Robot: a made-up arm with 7 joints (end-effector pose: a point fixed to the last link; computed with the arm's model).
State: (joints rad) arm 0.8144 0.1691 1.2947 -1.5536 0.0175 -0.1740 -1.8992
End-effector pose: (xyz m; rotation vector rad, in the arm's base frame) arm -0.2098 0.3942 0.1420 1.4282 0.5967 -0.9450
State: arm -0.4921 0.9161 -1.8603 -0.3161 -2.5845 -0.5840 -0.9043
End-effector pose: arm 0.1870 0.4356 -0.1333 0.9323 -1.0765 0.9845
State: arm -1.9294 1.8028 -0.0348 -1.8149 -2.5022 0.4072 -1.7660
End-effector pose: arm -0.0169 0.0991 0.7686 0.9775 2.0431 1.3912
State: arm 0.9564 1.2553 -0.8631 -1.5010 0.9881 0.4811 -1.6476
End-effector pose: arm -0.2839 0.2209 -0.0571 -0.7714 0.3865 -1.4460
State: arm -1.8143 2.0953 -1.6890 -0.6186 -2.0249 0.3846 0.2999
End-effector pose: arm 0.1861 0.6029 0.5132 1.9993 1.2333 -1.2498
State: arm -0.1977 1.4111 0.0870 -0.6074 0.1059 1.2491 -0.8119
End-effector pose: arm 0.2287 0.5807 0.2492 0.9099 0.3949 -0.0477
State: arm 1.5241 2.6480 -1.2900 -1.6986 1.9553 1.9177 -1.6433
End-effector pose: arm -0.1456 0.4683 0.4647 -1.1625 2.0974 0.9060
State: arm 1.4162 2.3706 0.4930 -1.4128 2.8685 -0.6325 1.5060
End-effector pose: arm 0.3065 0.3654 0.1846 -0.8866 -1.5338 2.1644
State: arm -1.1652 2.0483 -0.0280 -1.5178 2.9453 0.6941 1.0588
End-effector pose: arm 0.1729 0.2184 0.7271 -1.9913 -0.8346 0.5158
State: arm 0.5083 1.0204 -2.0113 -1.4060 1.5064 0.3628 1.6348
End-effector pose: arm -0.4602 0.0865 0.0053 0.7338 1.0201 1.4112
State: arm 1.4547 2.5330 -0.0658 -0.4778 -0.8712 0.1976 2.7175
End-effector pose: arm 0.2813 0.5578 0.4375 1.2382 -0.8791 -0.5650
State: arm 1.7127 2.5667 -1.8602 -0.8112 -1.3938 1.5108 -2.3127
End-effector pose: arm 0.0961 0.5423 0.6621 0.3918 0.1695 -0.4548
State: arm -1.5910 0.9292 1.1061 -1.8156 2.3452 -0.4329 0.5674
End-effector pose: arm 0.0335 0.3269 0.6304 1.9099 0.2875 0.2570
